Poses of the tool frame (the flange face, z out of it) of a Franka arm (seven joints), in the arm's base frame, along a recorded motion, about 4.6 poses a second.
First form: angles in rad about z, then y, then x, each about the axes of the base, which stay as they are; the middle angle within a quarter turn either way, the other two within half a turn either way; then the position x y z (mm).
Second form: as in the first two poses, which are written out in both.
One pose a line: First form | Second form
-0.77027 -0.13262 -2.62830 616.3 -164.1 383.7 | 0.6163 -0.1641 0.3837 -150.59 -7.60 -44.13
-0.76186 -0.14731 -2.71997 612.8 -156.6 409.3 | 0.6128 -0.1566 0.4093 -155.84 -8.44 -43.65
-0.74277 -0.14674 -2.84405 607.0 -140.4 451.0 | 0.6070 -0.1404 0.4510 -162.95 -8.41 -42.56
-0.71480 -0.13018 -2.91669 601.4 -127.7 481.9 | 0.6014 -0.1277 0.4819 -167.11 -7.46 -40.96
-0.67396 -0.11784 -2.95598 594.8 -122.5 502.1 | 0.5948 -0.1225 0.5021 -169.37 -6.75 -38.62
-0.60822 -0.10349 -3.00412 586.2 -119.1 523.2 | 0.5862 -0.1191 0.5232 -172.12 -5.93 -34.85
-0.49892 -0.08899 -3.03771 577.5 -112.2 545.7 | 0.5775 -0.1122 0.5457 -174.05 -5.10 -28.59
